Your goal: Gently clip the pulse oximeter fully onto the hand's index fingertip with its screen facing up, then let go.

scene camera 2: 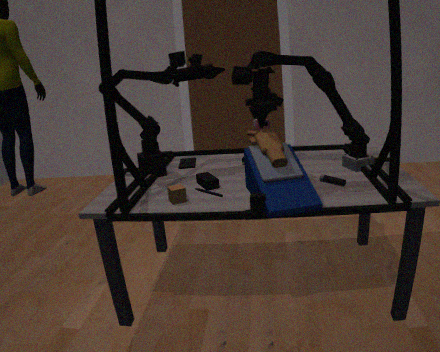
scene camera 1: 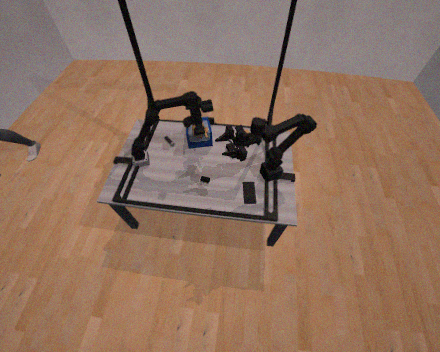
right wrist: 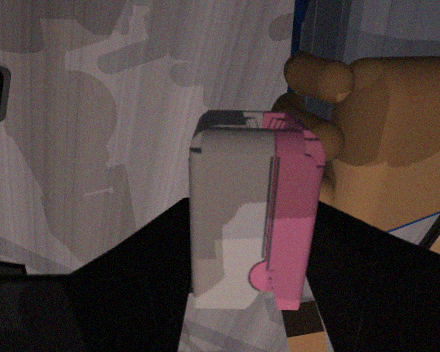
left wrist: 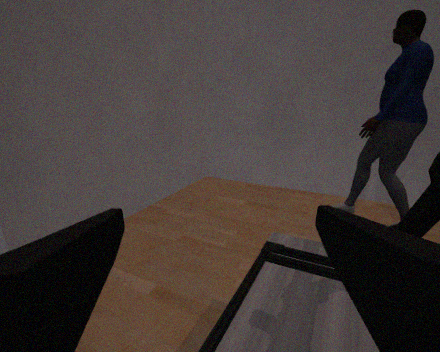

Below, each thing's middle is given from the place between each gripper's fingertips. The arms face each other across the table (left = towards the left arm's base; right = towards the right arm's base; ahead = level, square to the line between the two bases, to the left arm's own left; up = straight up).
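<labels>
Pulse oximeter (right wrist: 255, 177): my right hand is 1 cm below it and 1 cm to the left of it. Blue stand (scene camera 2: 287, 197): 19 cm behind my right hand, 16 cm below it, 6 cm to the right of it. Going by its middle, the pulse oximeter is nearer to my right hand than to my left hand.
Relative to my left hand, the pulse oximeter is 170 mm to the right, 290 mm behind and 200 mm below; the blue stand is 220 mm to the right, 480 mm behind and 380 mm below. By its middle, the blue stand is likewise nearer to my right hand than to my left hand.
</labels>
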